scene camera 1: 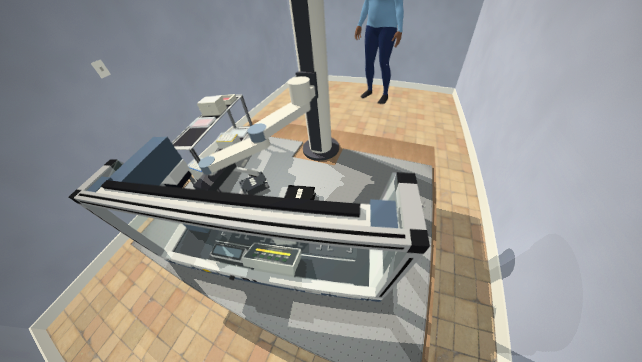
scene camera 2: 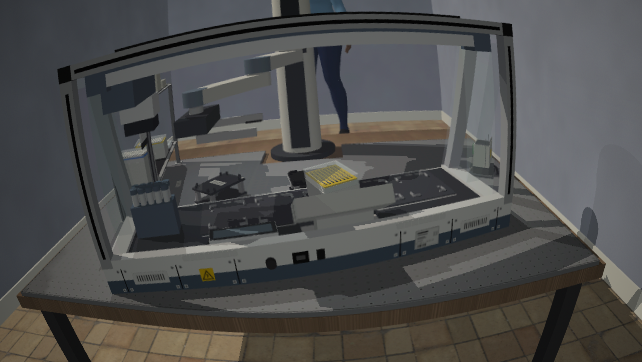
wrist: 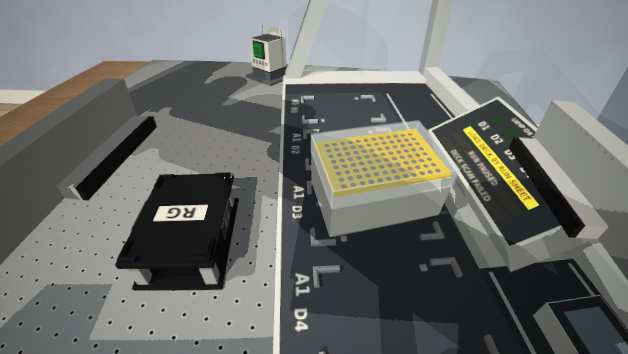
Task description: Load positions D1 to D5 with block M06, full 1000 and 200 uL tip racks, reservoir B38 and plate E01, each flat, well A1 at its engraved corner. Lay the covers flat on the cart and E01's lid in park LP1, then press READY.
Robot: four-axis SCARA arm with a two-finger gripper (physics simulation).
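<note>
My gripper (scene camera 2: 252,126) (wrist: 328,109) is open and empty, high above the bench, left of and behind the deck rack in scene 2. A tip rack with a yellow top (scene camera 2: 331,176) (wrist: 382,162) stands upright at D3 on the dark deck (wrist: 350,300), with a clear cover over it. The READY box (scene camera 2: 481,156) (wrist: 267,52) has a green button and stands beyond the deck's far end. A blue-edged rack (scene camera 2: 136,167) and a yellow-topped rack (scene camera 2: 159,146) (scene camera 1: 227,137) are on the cart. Block M06, reservoir B38 and plate E01 cannot be told apart here.
A black stand marked RG (scene camera 1: 300,192) (wrist: 175,220) is on the bench beside the deck; another black stand (scene camera 1: 254,183) (scene camera 2: 219,185) is nearby. A lamp panel (wrist: 480,170), a blue tube holder (scene camera 2: 156,217) and the enclosure frame (scene camera 1: 240,215) surround the deck.
</note>
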